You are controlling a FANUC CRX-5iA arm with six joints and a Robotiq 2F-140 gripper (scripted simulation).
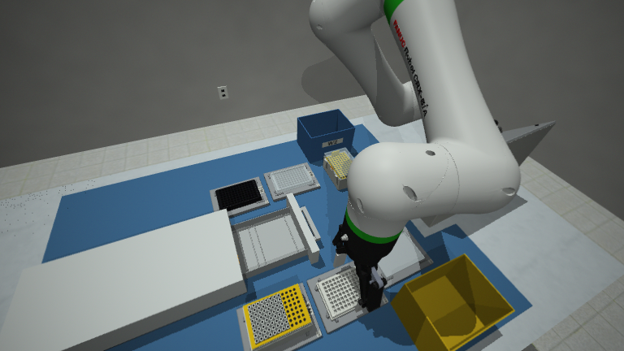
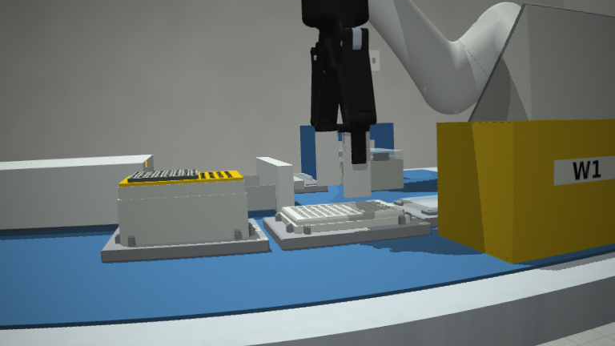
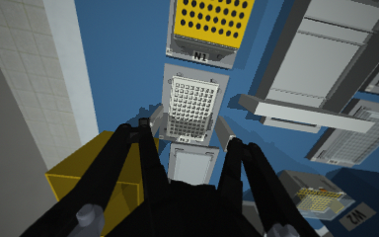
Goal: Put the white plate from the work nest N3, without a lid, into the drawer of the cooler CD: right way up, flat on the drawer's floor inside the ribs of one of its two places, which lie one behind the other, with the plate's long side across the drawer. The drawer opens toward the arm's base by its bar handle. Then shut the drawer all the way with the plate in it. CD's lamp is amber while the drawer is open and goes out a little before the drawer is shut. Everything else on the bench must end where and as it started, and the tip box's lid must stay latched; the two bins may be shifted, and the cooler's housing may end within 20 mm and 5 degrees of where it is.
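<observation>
My hand is 50 mm above the white plate. The rest, counted from my hand: clear lid: 170 mm behind, 20 mm to the right, 50 mm below; yellow tip box: 170 mm ahead, 20 mm to the right, 10 mm below; yellow bin W1: 170 mm behind, 140 mm to the left, 30 mm below.
</observation>
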